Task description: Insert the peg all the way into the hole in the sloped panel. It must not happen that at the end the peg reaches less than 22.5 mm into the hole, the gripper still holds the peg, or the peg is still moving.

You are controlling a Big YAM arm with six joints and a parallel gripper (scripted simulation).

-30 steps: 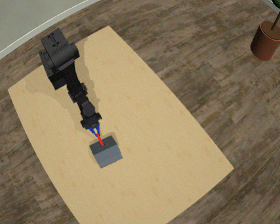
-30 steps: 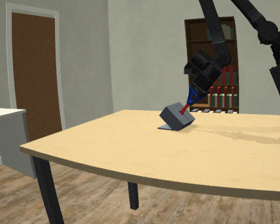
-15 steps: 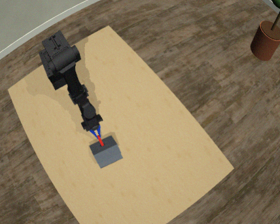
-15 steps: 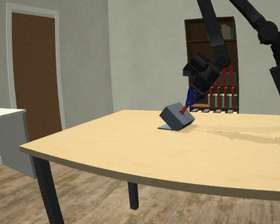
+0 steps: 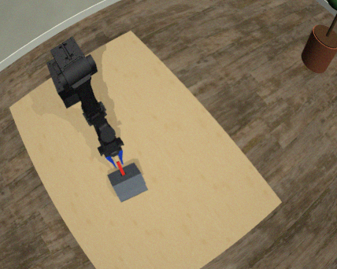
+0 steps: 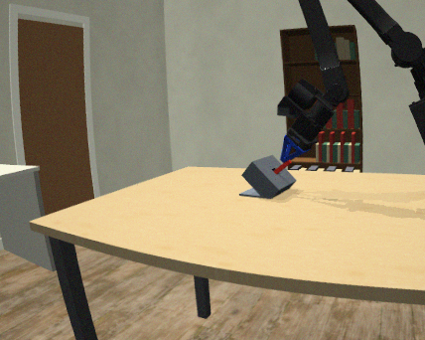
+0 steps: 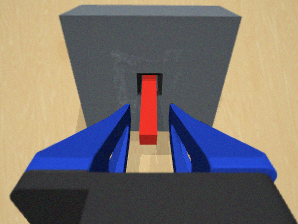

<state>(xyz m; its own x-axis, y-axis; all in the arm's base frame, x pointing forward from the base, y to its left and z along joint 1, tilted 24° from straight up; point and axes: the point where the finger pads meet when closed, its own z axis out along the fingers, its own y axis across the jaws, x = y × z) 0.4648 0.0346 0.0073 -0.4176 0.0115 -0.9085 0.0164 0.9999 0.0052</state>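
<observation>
Right now my hand is 2 cm short of the peg and 3 cm above it.
</observation>
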